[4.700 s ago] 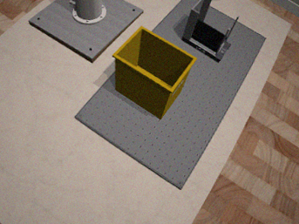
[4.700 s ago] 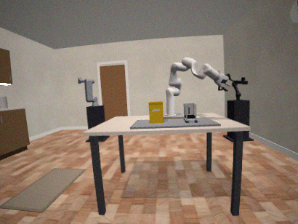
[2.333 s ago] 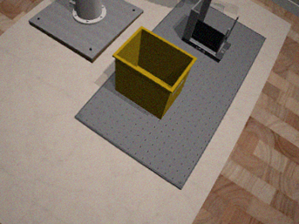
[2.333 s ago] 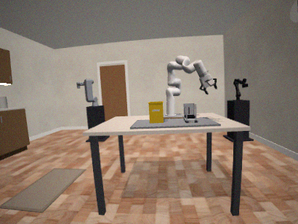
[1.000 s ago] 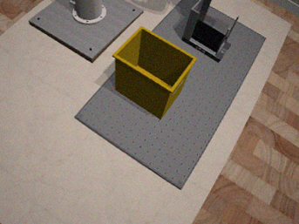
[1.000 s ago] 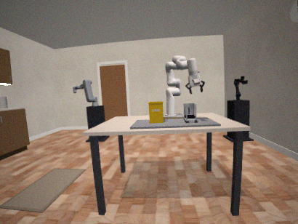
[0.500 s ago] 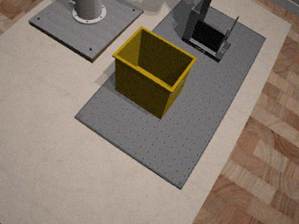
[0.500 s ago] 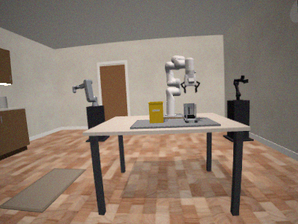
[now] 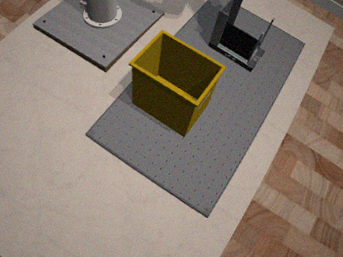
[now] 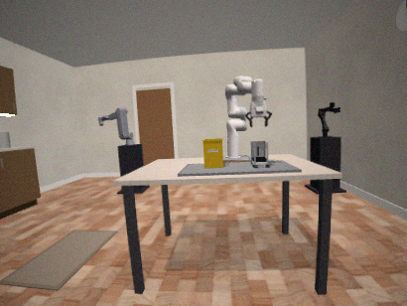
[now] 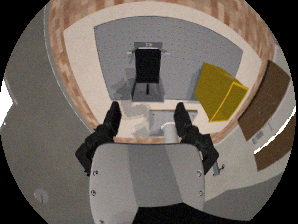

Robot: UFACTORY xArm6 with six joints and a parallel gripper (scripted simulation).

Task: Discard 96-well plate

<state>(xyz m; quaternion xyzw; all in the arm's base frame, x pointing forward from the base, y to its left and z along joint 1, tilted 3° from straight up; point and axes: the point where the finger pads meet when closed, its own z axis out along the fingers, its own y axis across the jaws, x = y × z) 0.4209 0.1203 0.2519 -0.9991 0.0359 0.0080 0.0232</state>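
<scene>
Now: the black 96-well plate 220 mm below my hand. Round my hand: pale plate: 230 mm below; yellow plastics bin W1: 290 mm to the right, 170 mm below, 60 mm behind.
</scene>
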